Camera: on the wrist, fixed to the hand. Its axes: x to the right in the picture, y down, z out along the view.
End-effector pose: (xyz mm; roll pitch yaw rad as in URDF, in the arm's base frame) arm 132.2 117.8 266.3 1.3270 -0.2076 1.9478
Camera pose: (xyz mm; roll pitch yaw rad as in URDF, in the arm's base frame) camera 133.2 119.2 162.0 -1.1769 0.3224 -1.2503
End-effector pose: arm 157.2 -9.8 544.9 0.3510 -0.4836 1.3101
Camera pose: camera 241.9 -24.2 485.6 -0.1458 0.5913 -1.7530
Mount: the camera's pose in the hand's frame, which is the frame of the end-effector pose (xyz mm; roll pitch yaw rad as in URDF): -20.6 -99.6 -23.3 0.1689 0.0798 -3.0426
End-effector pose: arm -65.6 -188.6 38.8 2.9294 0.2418 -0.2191
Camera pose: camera -62.5 -84.5 45.5 -2.7328 -0.2974 2.8039
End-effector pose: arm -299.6 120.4 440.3 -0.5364 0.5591 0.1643
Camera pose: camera -284.7 24.0 477.4 0.6250 -0.5360 -2.8309
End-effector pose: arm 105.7 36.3 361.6 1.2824 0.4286 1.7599
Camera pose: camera 123.1 -22.7 277.3 -1.0990 -0.3107 -1.4326
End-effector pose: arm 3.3 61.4 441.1 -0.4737 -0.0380 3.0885
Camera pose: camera 30.1 159.4 465.0 0.6450 0.0637 0.0715
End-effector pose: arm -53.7 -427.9 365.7 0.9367 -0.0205 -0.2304
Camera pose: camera -81.1 -462.8 271.3 -0.7723 0.1474 2.9053
